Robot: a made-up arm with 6 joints.
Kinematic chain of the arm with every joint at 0, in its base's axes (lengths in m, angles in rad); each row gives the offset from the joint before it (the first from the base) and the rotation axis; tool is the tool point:
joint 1: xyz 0 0 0.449 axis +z
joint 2: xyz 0 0 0 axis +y
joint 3: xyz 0 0 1.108 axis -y
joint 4: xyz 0 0 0 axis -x
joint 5: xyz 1.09 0 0 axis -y
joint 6: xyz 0 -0.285 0 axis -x
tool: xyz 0 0 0
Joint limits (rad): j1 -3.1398..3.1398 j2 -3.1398..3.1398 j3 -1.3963..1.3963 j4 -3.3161..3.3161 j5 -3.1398..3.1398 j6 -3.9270..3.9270
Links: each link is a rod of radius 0.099 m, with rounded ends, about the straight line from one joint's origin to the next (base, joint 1, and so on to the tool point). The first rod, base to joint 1, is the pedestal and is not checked.
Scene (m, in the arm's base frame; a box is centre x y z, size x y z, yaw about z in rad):
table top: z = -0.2
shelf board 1: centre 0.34 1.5 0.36 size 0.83 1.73 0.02 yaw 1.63
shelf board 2: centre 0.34 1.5 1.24 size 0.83 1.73 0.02 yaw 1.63
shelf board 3: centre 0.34 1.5 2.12 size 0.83 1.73 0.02 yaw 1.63
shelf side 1: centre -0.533 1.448 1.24 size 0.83 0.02 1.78 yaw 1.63
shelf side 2: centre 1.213 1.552 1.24 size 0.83 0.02 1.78 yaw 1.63
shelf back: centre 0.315 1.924 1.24 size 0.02 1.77 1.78 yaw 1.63
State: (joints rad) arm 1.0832 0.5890 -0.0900 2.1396 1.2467 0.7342
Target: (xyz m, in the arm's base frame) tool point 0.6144 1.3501 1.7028
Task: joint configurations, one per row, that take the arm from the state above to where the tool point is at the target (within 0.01 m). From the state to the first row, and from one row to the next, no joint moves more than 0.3 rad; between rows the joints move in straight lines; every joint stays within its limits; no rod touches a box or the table.
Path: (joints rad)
1: 0.9688 0.4368 -0.3046 2.1389 1.2467 0.7342
2: 0.8544 0.2846 -0.5192 2.1382 1.2467 0.7342
3: 0.7400 0.1324 -0.7338 2.1375 1.2467 0.7342
4: 0.7625 0.0780 -0.5306 2.1176 1.2467 0.7342
5: 0.7850 0.0236 -0.3274 2.0977 1.2467 0.7342
6: 0.8075 -0.0308 -0.1242 2.0779 1.2467 0.7342
7: 0.9287 0.1593 0.0960 2.0789 1.2467 0.7342
8: 1.0499 0.3493 0.3162 2.0800 1.2467 0.7342

